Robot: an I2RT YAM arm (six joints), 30 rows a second.
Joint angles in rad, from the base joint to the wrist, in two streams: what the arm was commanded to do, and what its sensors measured. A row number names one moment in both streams.
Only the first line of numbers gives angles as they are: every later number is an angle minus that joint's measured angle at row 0.
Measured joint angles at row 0: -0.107 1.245 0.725 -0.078 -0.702 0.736
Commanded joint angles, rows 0 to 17: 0.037 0.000 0.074 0.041 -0.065 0.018; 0.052 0.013 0.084 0.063 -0.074 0.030; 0.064 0.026 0.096 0.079 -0.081 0.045; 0.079 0.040 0.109 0.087 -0.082 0.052; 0.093 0.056 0.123 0.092 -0.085 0.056; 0.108 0.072 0.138 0.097 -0.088 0.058; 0.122 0.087 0.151 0.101 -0.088 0.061; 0.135 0.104 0.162 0.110 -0.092 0.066; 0.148 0.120 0.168 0.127 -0.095 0.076; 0.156 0.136 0.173 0.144 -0.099 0.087; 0.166 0.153 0.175 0.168 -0.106 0.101; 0.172 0.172 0.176 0.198 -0.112 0.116; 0.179 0.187 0.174 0.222 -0.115 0.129; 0.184 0.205 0.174 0.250 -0.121 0.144; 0.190 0.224 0.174 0.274 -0.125 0.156; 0.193 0.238 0.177 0.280 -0.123 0.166; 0.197 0.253 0.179 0.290 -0.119 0.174; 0.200 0.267 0.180 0.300 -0.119 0.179
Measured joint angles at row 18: 0.193 0.241 0.144 0.193 -0.098 0.136
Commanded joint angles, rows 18 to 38: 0.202 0.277 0.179 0.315 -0.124 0.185; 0.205 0.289 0.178 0.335 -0.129 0.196; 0.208 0.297 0.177 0.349 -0.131 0.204; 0.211 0.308 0.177 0.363 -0.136 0.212; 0.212 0.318 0.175 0.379 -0.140 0.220; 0.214 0.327 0.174 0.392 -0.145 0.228; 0.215 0.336 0.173 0.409 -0.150 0.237; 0.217 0.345 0.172 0.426 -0.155 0.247; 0.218 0.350 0.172 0.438 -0.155 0.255; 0.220 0.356 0.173 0.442 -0.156 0.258; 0.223 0.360 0.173 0.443 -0.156 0.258; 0.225 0.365 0.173 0.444 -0.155 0.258; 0.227 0.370 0.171 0.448 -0.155 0.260; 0.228 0.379 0.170 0.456 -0.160 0.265; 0.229 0.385 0.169 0.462 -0.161 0.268; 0.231 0.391 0.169 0.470 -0.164 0.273; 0.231 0.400 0.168 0.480 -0.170 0.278; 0.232 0.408 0.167 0.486 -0.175 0.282; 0.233 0.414 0.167 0.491 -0.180 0.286; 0.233 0.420 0.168 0.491 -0.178 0.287; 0.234 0.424 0.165 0.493 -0.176 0.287
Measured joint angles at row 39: 0.227 0.412 0.144 0.422 -0.150 0.271
